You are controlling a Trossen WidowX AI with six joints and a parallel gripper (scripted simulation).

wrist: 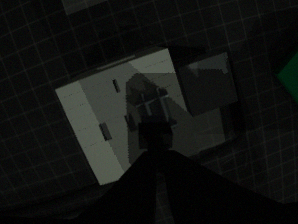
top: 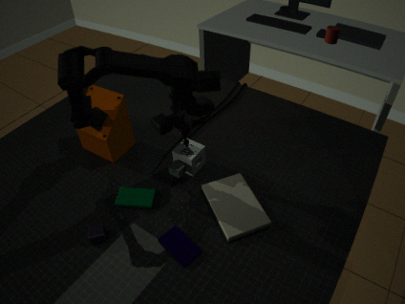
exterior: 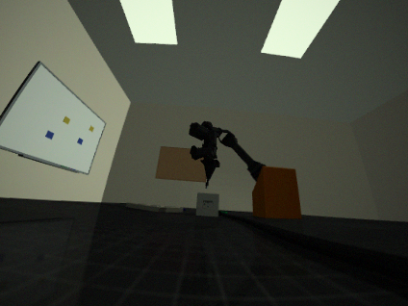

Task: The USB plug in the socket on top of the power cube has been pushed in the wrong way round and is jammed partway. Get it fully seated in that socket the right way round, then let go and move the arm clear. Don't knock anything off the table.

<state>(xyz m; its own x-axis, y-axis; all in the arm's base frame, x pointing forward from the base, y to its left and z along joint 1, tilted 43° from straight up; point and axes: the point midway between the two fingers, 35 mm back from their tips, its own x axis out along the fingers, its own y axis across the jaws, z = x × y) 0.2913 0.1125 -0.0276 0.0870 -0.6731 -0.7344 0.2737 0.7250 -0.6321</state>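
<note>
The USB plug is 1 cm below my gripper tip. Round my gripper tip: beige book: 21 cm ahead, 5 cm to the right, 13 cm below; then dark blue card: 16 cm ahead, 24 cm to the right, 13 cm below; then green card: 5 cm behind, 20 cm to the right, 13 cm below.
</note>
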